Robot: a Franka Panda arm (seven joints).
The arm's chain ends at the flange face. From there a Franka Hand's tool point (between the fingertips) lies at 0.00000 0.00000 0.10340 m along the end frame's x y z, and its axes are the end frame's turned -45 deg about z.
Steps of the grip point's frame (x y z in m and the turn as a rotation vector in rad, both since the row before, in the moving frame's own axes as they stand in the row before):
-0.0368 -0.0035 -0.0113 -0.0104 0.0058 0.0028
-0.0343 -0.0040 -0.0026 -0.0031 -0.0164 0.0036
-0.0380 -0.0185 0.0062 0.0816 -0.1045 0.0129
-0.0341 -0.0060 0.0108 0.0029 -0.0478 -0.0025
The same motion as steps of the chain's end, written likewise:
-0.0297 0.0232 -0.0113 -0.0033 0.0115 0.0028
-0.0261 0.0200 -0.0026 -0.0138 -0.0094 0.0036
-0.0264 0.0122 0.0071 -0.0162 -0.1316 0.0129
-0.0247 0.0166 0.0109 -0.0317 -0.0359 -0.0025

